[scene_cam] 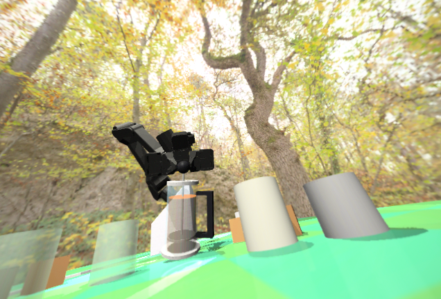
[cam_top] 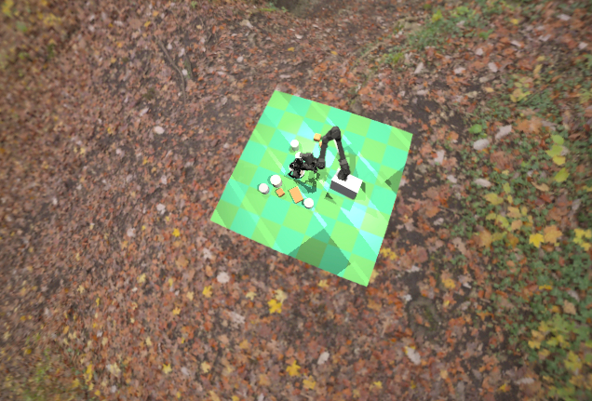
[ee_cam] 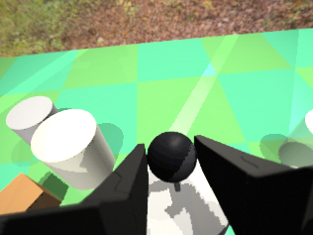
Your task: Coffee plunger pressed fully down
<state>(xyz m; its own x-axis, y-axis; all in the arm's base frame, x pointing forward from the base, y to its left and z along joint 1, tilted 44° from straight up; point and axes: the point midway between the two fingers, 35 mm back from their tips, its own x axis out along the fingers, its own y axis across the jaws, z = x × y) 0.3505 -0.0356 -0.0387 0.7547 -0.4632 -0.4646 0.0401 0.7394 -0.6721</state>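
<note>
My gripper tip is 9 cm above the coffee press, 3 cm past it and 1 cm to the right of it.
</note>
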